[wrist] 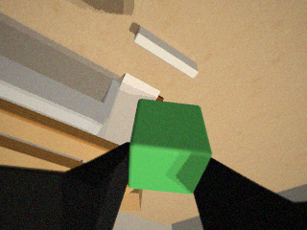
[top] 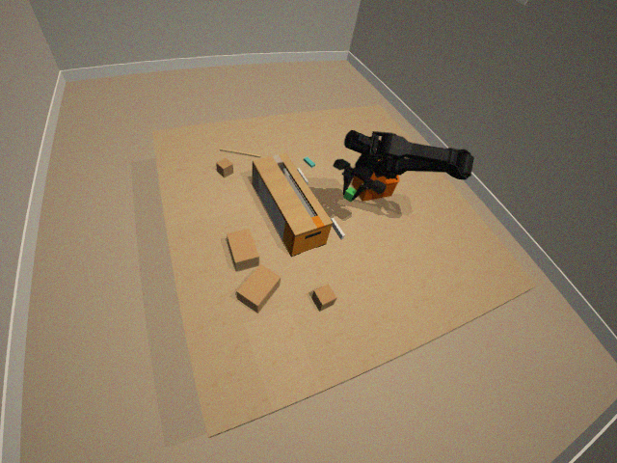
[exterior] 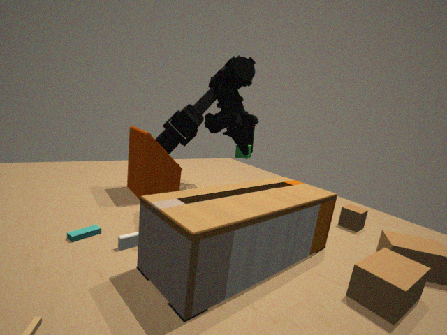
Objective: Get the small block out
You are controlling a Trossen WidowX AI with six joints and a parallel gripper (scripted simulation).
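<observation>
Right now the small green block is 1 cm to the right of my gripper tip and 1 cm behind it. Round my gripper tip: long wooden box 13 cm to the right, 12 cm ahead, 11 cm below; then thin stick 53 cm to the right, 22 cm ahead, 17 cm below.
</observation>
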